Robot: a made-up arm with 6 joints. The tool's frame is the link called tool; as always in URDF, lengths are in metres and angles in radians. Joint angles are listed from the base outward.
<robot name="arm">
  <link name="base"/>
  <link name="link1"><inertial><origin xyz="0.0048 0.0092 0.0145"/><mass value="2.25"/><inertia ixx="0.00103" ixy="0" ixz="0" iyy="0.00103" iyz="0" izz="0.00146"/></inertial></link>
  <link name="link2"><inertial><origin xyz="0.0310 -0.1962 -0.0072"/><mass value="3.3"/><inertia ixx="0.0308" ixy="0" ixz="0" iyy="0.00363" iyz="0" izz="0.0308"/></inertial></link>
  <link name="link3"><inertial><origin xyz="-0.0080 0.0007 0.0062"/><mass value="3.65"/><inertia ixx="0.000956" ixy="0" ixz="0" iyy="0.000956" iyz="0" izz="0.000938"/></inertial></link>
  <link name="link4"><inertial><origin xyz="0.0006 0.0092 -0.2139"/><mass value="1.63"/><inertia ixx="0.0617" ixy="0" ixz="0" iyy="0.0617" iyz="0" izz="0.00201"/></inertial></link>
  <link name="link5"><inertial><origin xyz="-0.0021 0.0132 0.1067"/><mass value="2.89"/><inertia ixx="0.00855" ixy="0" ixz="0" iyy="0.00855" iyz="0" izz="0.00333"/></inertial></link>
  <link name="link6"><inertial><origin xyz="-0.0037 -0.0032 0.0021"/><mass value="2.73"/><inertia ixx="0.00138" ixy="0" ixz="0" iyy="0.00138" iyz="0" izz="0.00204"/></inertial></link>
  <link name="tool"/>
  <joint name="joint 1" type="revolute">
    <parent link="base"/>
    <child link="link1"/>
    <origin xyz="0 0 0.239" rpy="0 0 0"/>
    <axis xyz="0 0 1"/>
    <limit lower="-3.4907" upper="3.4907"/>
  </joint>
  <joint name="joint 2" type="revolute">
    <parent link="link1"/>
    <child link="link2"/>
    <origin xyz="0 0 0" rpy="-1.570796 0 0"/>
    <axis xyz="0 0 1"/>
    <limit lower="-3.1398" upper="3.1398"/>
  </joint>
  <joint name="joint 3" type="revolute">
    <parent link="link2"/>
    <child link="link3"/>
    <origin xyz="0 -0.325 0" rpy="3.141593 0 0"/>
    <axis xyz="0 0 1"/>
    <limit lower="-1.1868" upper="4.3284"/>
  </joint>
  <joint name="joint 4" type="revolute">
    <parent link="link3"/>
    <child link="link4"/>
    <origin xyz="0 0 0" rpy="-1.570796 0 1.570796"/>
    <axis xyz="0 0 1"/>
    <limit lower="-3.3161" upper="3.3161"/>
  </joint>
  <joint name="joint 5" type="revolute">
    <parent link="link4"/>
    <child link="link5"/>
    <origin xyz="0 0 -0.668" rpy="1.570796 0 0"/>
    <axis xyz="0 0 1"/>
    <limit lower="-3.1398" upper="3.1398"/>
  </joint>
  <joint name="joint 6" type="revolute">
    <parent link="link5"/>
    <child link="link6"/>
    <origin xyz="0 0 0.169" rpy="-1.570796 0 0"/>
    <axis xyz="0 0 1"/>
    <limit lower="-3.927" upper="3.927"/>
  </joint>
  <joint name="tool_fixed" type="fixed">
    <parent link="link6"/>
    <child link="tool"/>
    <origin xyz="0 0 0" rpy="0 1.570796 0"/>
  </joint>
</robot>
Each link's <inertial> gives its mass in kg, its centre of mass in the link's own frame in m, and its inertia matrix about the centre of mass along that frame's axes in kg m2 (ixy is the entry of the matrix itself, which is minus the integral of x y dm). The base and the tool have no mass. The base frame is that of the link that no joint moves.
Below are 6 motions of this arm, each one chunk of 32 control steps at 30 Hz.
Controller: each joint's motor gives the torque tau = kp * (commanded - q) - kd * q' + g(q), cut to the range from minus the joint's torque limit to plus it. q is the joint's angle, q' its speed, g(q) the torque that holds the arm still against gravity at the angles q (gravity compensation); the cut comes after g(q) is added. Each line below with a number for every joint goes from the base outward.
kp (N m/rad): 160 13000 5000 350 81 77
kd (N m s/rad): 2.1 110 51 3.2 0.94 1.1
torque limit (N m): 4 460 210 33 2.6 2.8
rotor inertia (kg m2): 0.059 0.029 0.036 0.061 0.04 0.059
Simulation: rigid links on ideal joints. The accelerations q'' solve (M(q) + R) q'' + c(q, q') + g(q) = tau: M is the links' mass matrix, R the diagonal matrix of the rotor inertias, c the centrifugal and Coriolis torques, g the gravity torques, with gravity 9.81 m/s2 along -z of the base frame. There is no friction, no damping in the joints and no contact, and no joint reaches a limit. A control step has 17 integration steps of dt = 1/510 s. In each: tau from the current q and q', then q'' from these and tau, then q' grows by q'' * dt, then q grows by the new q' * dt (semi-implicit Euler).
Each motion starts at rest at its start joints. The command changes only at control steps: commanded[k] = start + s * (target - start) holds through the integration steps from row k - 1 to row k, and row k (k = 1, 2, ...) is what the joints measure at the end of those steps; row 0 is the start. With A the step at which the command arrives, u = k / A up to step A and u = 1 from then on. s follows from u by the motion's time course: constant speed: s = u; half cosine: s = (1 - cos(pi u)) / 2; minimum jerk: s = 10 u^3 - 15 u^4 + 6 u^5; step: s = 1 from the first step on.
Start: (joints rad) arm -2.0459 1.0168 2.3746 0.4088 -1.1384 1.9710
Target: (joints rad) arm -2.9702 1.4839 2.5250 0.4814 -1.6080 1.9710
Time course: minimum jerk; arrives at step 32
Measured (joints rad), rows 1 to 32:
1: -2.0459 1.0169 2.3747 0.4090 -1.1385 1.9710
2: -2.0463 1.0178 2.3751 0.4101 -1.1393 1.9710
3: -2.0476 1.0201 2.3760 0.4119 -1.1417 1.9710
4: -2.0505 1.0244 2.3773 0.4138 -1.1461 1.9710
5: -2.0560 1.0311 2.3791 0.4153 -1.1529 1.9711
6: -2.0646 1.0404 2.3814 0.4166 -1.1621 1.9711
7: -2.0766 1.0523 2.3846 0.4180 -1.1739 1.9711
8: -2.0917 1.0668 2.3887 0.4203 -1.1884 1.9711
9: -2.1095 1.0838 2.3938 0.4232 -1.2056 1.9711
10: -2.1299 1.1032 2.3996 0.4265 -1.2251 1.9711
11: -2.1524 1.1248 2.4061 0.4298 -1.2469 1.9711
12: -2.1767 1.1483 2.4132 0.4330 -1.2705 1.9711
13: -2.2025 1.1735 2.4207 0.4363 -1.2957 1.9711
14: -2.2294 1.1998 2.4288 0.4398 -1.3221 1.9711
15: -2.2573 1.2268 2.4372 0.4435 -1.3494 1.9711
16: -2.2859 1.2543 2.4458 0.4475 -1.3770 1.9711
17: -2.3151 1.2816 2.4545 0.4513 -1.4045 1.9711
18: -2.3449 1.3085 2.4631 0.4549 -1.4316 1.9711
19: -2.3751 1.3345 2.4714 0.4583 -1.4578 1.9711
20: -2.4057 1.3593 2.4794 0.4615 -1.4826 1.9711
21: -2.4368 1.3823 2.4870 0.4646 -1.5059 1.9712
22: -2.4683 1.4034 2.4940 0.4674 -1.5271 1.9712
23: -2.5003 1.4222 2.5004 0.4700 -1.5460 1.9712
24: -2.5329 1.4385 2.5060 0.4722 -1.5625 1.9712
25: -2.5662 1.4523 2.5108 0.4740 -1.5764 1.9712
26: -2.6002 1.4634 2.5148 0.4754 -1.5876 1.9712
27: -2.6350 1.4719 2.5180 0.4766 -1.5962 1.9712
28: -2.6708 1.4779 2.5204 0.4775 -1.6023 1.9712
29: -2.7076 1.4817 2.5221 0.4783 -1.6061 1.9712
30: -2.7456 1.4837 2.5232 0.4789 -1.6080 1.9712
31: -2.7849 1.4843 2.5238 0.4794 -1.6086 1.9712
32: -2.8257 1.4842 2.5242 0.4801 -1.6084 1.9712

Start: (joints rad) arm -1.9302 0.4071 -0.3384 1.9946 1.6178 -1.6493
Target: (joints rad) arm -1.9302 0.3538 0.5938 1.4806 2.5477 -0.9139
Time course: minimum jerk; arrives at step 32
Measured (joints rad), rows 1 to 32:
1: -1.9302 0.4071 -0.3382 1.9946 1.6180 -1.6492
2: -1.9301 0.4072 -0.3368 1.9941 1.6197 -1.6483
3: -1.9297 0.4071 -0.3325 1.9921 1.6246 -1.6454
4: -1.9288 0.4066 -0.3239 1.9875 1.6337 -1.6392
5: -1.9273 0.4056 -0.3103 1.9797 1.6473 -1.6289
6: -1.9256 0.4043 -0.2916 1.9691 1.6657 -1.6145
7: -1.9236 0.4028 -0.2678 1.9558 1.6895 -1.5959
8: -1.9216 0.4010 -0.2389 1.9396 1.7187 -1.5733
9: -1.9196 0.3988 -0.2048 1.9206 1.7531 -1.5466
10: -1.9178 0.3963 -0.1658 1.8987 1.7922 -1.5160
11: -1.9164 0.3936 -0.1223 1.8744 1.8354 -1.4819
12: -1.9154 0.3906 -0.0752 1.8481 1.8824 -1.4447
13: -1.9150 0.3874 -0.0250 1.8202 1.9326 -1.4050
14: -1.9151 0.3842 0.0274 1.7911 1.9850 -1.3634
15: -1.9159 0.3808 0.0814 1.7611 2.0389 -1.3206
16: -1.9173 0.3774 0.1362 1.7308 2.0935 -1.2772
17: -1.9193 0.3740 0.1909 1.7006 2.1479 -1.2337
18: -1.9219 0.3707 0.2446 1.6710 2.2013 -1.1910
19: -1.9250 0.3675 0.2965 1.6425 2.2529 -1.1498
20: -1.9286 0.3645 0.3458 1.6154 2.3018 -1.1106
21: -1.9325 0.3619 0.3917 1.5902 2.3475 -1.0739
22: -1.9365 0.3595 0.4337 1.5672 2.3892 -1.0405
23: -1.9407 0.3575 0.4712 1.5467 2.4264 -1.0106
24: -1.9447 0.3558 0.5039 1.5288 2.4587 -0.9846
25: -1.9484 0.3545 0.5314 1.5138 2.4858 -0.9627
26: -1.9516 0.3535 0.5536 1.5017 2.5076 -0.9450
27: -1.9541 0.3529 0.5705 1.4925 2.5243 -0.9316
28: -1.9559 0.3527 0.5824 1.4859 2.5360 -0.9221
29: -1.9567 0.3527 0.5899 1.4819 2.5433 -0.9162
30: -1.9565 0.3529 0.5936 1.4797 2.5469 -0.9134
31: -1.9553 0.3533 0.5946 1.4789 2.5478 -0.9128
32: -1.9529 0.3537 0.5940 1.4789 2.5474 -0.9134

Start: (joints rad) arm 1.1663 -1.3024 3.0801 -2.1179 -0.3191 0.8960
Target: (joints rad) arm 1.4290 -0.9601 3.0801 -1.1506 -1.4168 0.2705
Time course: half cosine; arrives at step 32
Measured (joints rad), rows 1 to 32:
1: 1.1660 -1.3017 3.0805 -2.1161 -0.3209 0.8951
2: 1.1651 -1.2993 3.0810 -2.1097 -0.3282 0.8914
3: 1.1634 -1.2950 3.0809 -2.0975 -0.3424 0.8837
4: 1.1613 -1.2888 3.0802 -2.0800 -0.3623 0.8725
5: 1.1596 -1.2812 3.0795 -2.0585 -0.3863 0.8587
6: 1.1586 -1.2723 3.0792 -2.0333 -0.4145 0.8427
7: 1.1583 -1.2622 3.0793 -2.0044 -0.4473 0.8243
8: 1.1586 -1.2508 3.0792 -1.9718 -0.4844 0.8035
9: 1.1595 -1.2381 3.0788 -1.9355 -0.5251 0.7804
10: 1.1611 -1.2243 3.0784 -1.8963 -0.5691 0.7554
11: 1.1635 -1.2096 3.0781 -1.8548 -0.6159 0.7288
12: 1.1668 -1.1943 3.0779 -1.8113 -0.6652 0.7008
13: 1.1709 -1.1784 3.0779 -1.7662 -0.7164 0.6717
14: 1.1760 -1.1620 3.0777 -1.7197 -0.7691 0.6417
15: 1.1819 -1.1453 3.0776 -1.6724 -0.8226 0.6111
16: 1.1890 -1.1284 3.0774 -1.6248 -0.8767 0.5803
17: 1.1971 -1.1116 3.0773 -1.5774 -0.9306 0.5495
18: 1.2064 -1.0950 3.0773 -1.5305 -0.9839 0.5190
19: 1.2169 -1.0787 3.0773 -1.4847 -1.0361 0.4892
20: 1.2287 -1.0629 3.0774 -1.4404 -1.0867 0.4602
21: 1.2419 -1.0478 3.0774 -1.3979 -1.1352 0.4324
22: 1.2565 -1.0335 3.0775 -1.3578 -1.1811 0.4061
23: 1.2726 -1.0202 3.0776 -1.3204 -1.2240 0.3815
24: 1.2902 -1.0079 3.0777 -1.2860 -1.2634 0.3588
25: 1.3093 -0.9968 3.0779 -1.2549 -1.2991 0.3383
26: 1.3300 -0.9870 3.0780 -1.2276 -1.3306 0.3202
27: 1.3524 -0.9786 3.0782 -1.2042 -1.3577 0.3045
28: 1.3763 -0.9716 3.0783 -1.1849 -1.3800 0.2916
29: 1.4019 -0.9662 3.0785 -1.1699 -1.3974 0.2815
30: 1.4285 -0.9624 3.0787 -1.1580 -1.4098 0.2743
31: 1.4551 -0.9602 3.0790 -1.1504 -1.4170 0.2701
32: 1.4815 -0.9597 3.0793 -1.1491 -1.4189 0.2689

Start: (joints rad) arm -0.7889 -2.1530 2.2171 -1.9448 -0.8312 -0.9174
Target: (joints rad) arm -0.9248 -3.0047 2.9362 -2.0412 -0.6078 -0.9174
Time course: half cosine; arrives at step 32
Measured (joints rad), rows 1 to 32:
1: -0.7890 -2.1543 2.2175 -1.9434 -0.8310 -0.9172
2: -0.7890 -2.1595 2.2207 -1.9409 -0.8299 -0.9167
3: -0.7879 -2.1701 2.2296 -1.9409 -0.8275 -0.9160
4: -0.7859 -2.1860 2.2441 -1.9440 -0.8235 -0.9159
5: -0.7837 -2.2059 2.2624 -1.9478 -0.8184 -0.9166
6: -0.7824 -2.2286 2.2824 -1.9507 -0.8125 -0.9173
7: -0.7825 -2.2538 2.3037 -1.9524 -0.8061 -0.9175
8: -0.7843 -2.2819 2.3272 -1.9542 -0.7990 -0.9170
9: -0.7879 -2.3134 2.3539 -1.9574 -0.7910 -0.9165
10: -0.7942 -2.3480 2.3837 -1.9621 -0.7821 -0.9165
11: -0.8046 -2.3850 2.4156 -1.9676 -0.7723 -0.9169
12: -0.8206 -2.4234 2.4485 -1.9739 -0.7619 -0.9172
13: -0.8417 -2.4631 2.4820 -1.9811 -0.7509 -0.9171
14: -0.8643 -2.5038 2.5165 -1.9887 -0.7395 -0.9169
15: -0.8813 -2.5457 2.5522 -1.9944 -0.7280 -0.9169
16: -0.8876 -2.5882 2.5886 -1.9964 -0.7175 -0.9173
17: -0.8819 -2.6303 2.6245 -1.9965 -0.7079 -0.9179
18: -0.8737 -2.6713 2.6588 -2.0003 -0.6980 -0.9179
19: -0.8708 -2.7112 2.6920 -2.0089 -0.6866 -0.9174
20: -0.8727 -2.7504 2.7250 -2.0157 -0.6748 -0.9170
21: -0.8787 -2.7884 2.7574 -2.0205 -0.6644 -0.9171
22: -0.8878 -2.8243 2.7880 -2.0258 -0.6553 -0.9175
23: -0.8979 -2.8575 2.8161 -2.0296 -0.6466 -0.9179
24: -0.9078 -2.8878 2.8414 -2.0318 -0.6384 -0.9180
25: -0.9172 -2.9151 2.8641 -2.0340 -0.6313 -0.9178
26: -0.9255 -2.9394 2.8844 -2.0366 -0.6250 -0.9177
27: -0.9326 -2.9603 2.9021 -2.0392 -0.6195 -0.9178
28: -0.9382 -2.9775 2.9165 -2.0415 -0.6147 -0.9180
29: -0.9422 -2.9908 2.9275 -2.0430 -0.6110 -0.9182
30: -0.9447 -3.0001 2.9350 -2.0438 -0.6086 -0.9182
31: -0.9456 -3.0053 2.9390 -2.0442 -0.6072 -0.9181
32: -0.9452 -3.0065 2.9397 -2.0444 -0.6068 -0.9180

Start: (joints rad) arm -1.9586 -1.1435 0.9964 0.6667 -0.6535 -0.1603
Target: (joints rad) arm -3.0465 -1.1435 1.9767 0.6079 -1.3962 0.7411
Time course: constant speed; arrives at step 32
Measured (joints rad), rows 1 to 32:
1: -1.9606 -1.1395 1.0195 0.6405 -0.6670 -0.1454
2: -1.9596 -1.1412 1.0524 0.6396 -0.6969 -0.1113
3: -1.9567 -1.1456 1.0906 0.6623 -0.7292 -0.0715
4: -1.9562 -1.1494 1.1276 0.6753 -0.7556 -0.0379
5: -1.9591 -1.1495 1.1586 0.6729 -0.7772 -0.0122
6: -1.9644 -1.1466 1.1847 0.6599 -0.7974 0.0112
7: -1.9707 -1.1438 1.2105 0.6459 -0.8182 0.0370
8: -1.9767 -1.1432 1.2399 0.6410 -0.8406 0.0657
9: -1.9822 -1.1447 1.2729 0.6456 -0.8649 0.0955
10: -1.9883 -1.1467 1.3068 0.6524 -0.8903 0.1249
11: -1.9957 -1.1476 1.3390 0.6544 -0.9147 0.1534
12: -2.0047 -1.1469 1.3687 0.6498 -0.9374 0.1811
13: -2.0147 -1.1456 1.3972 0.6423 -0.9592 0.2086
14: -2.0252 -1.1448 1.4263 0.6368 -0.9814 0.2363
15: -2.0359 -1.1449 1.4571 0.6355 -1.0048 0.2644
16: -2.0470 -1.1458 1.4891 0.6372 -1.0288 0.2930
17: -2.0588 -1.1465 1.5209 0.6386 -1.0527 0.3216
18: -2.0715 -1.1466 1.5518 0.6372 -1.0760 0.3499
19: -2.0851 -1.1461 1.5817 0.6335 -1.0987 0.3779
20: -2.0994 -1.1456 1.6115 0.6293 -1.1215 0.4057
21: -2.1142 -1.1454 1.6418 0.6265 -1.1446 0.4337
22: -2.1295 -1.1456 1.6727 0.6256 -1.1680 0.4620
23: -2.1454 -1.1460 1.7040 0.6254 -1.1914 0.4903
24: -2.1620 -1.1462 1.7350 0.6246 -1.2148 0.5186
25: -2.1795 -1.1461 1.7655 0.6225 -1.2379 0.5468
26: -2.1976 -1.1459 1.7958 0.6197 -1.2610 0.5748
27: -2.2165 -1.1457 1.8261 0.6170 -1.2841 0.6029
28: -2.2361 -1.1457 1.8567 0.6151 -1.3073 0.6311
29: -2.2563 -1.1458 1.8876 0.6138 -1.3306 0.6593
30: -2.2774 -1.1459 1.9185 0.6127 -1.3539 0.6875
31: -2.2992 -1.1460 1.9492 0.6111 -1.3771 0.7157
32: -2.3219 -1.1459 1.9798 0.6090 -1.4002 0.7438

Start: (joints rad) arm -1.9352 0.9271 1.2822 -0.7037 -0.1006 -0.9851
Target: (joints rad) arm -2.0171 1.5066 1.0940 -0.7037 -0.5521 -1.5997
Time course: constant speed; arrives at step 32
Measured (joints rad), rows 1 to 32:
1: -1.9333 0.9412 1.2840 -0.6756 -0.1148 -0.9975
2: -1.9344 0.9616 1.2750 -0.6777 -0.1379 -1.0224
3: -1.9380 0.9847 1.2607 -0.7061 -0.1512 -1.0480
4: -1.9405 1.0068 1.2478 -0.7219 -0.1558 -1.0672
5: -1.9416 1.0247 1.2419 -0.7208 -0.1653 -1.0821
6: -1.9417 1.0396 1.2413 -0.7078 -0.1842 -1.0991
7: -1.9421 1.0547 1.2406 -0.6944 -0.2050 -1.1201
8: -1.9437 1.0723 1.2359 -0.6916 -0.2207 -1.1421
9: -1.9465 1.0921 1.2273 -0.6992 -0.2318 -1.1619
10: -1.9497 1.1124 1.2177 -0.7089 -0.2423 -1.1795
11: -1.9527 1.1313 1.2102 -0.7126 -0.2552 -1.1971
12: -1.9554 1.1486 1.2057 -0.7091 -0.2705 -1.2160
13: -1.9581 1.1652 1.2022 -0.7025 -0.2866 -1.2363
14: -1.9612 1.1825 1.1978 -0.6987 -0.3020 -1.2565
15: -1.9650 1.2009 1.1915 -0.6999 -0.3160 -1.2759
16: -1.9691 1.2200 1.1841 -0.7040 -0.3289 -1.2945
17: -1.9733 1.2388 1.1770 -0.7072 -0.3418 -1.3131
18: -1.9774 1.2569 1.1711 -0.7071 -0.3558 -1.3321
19: -1.9814 1.2744 1.1661 -0.7046 -0.3707 -1.3516
20: -1.9854 1.2920 1.1612 -0.7021 -0.3857 -1.3712
21: -1.9896 1.3100 1.1555 -0.7014 -0.4001 -1.3906
22: -1.9938 1.3284 1.1492 -0.7027 -0.4139 -1.4097
23: -1.9979 1.3469 1.1427 -0.7044 -0.4274 -1.4287
24: -2.0018 1.3652 1.1365 -0.7051 -0.4412 -1.4477
25: -2.0055 1.3831 1.1308 -0.7045 -0.4555 -1.4669
26: -2.0089 1.4010 1.1254 -0.7033 -0.4700 -1.4863
27: -2.0122 1.4190 1.1198 -0.7025 -0.4844 -1.5056
28: -2.0153 1.4371 1.1138 -0.7027 -0.4985 -1.5249
29: -2.0181 1.4554 1.1077 -0.7034 -0.5124 -1.5440
30: -2.0206 1.4736 1.1016 -0.7041 -0.5263 -1.5631
31: -2.0229 1.4917 1.0957 -0.7041 -0.5404 -1.5823
32: -2.0249 1.5098 1.0900 -0.7037 -0.5546 -1.6015

